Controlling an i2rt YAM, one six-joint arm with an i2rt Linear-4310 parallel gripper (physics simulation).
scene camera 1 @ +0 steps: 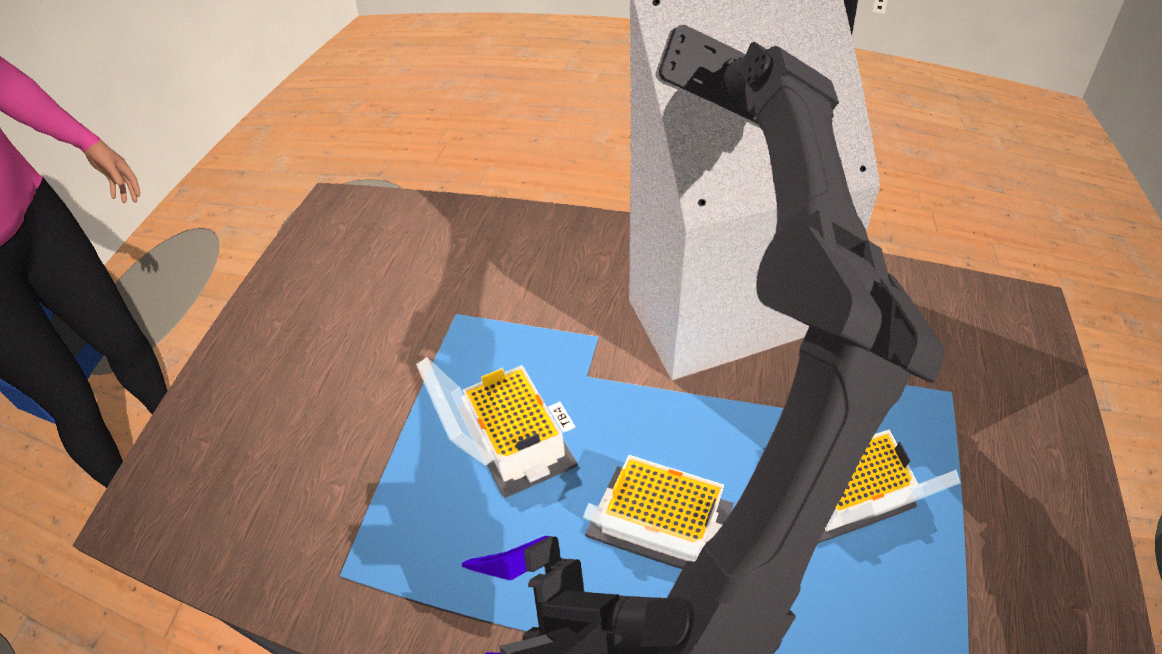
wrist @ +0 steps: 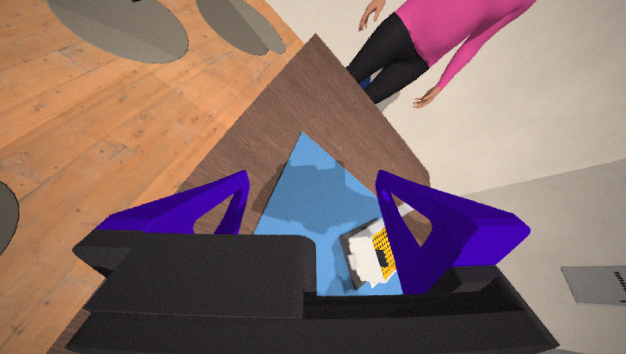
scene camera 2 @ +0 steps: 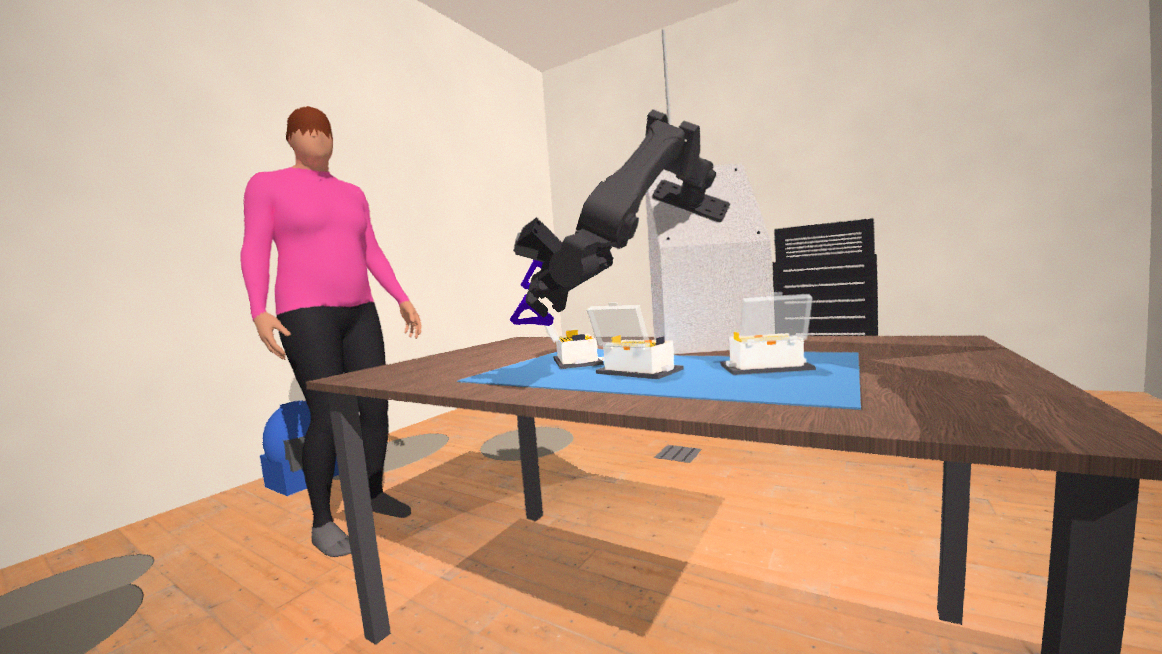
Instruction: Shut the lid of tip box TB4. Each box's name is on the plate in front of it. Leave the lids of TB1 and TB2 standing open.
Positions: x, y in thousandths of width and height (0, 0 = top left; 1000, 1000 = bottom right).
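I can see my gripper (scene camera 1: 407, 935), and my gripper is visible in the wrist view (wrist: 499, 501) and in scene camera 2 (scene camera 2: 445, 464) too. There is a blue mat (scene camera 1: 375, 776), and I see the blue mat in the wrist view (wrist: 506, 558) and in scene camera 2 (scene camera 2: 719, 586) as well. A tip box TB4 (scene camera 1: 463, 709) is here too; the tip box TB4 also appears in the wrist view (wrist: 571, 696) and in scene camera 2 (scene camera 2: 492, 542).
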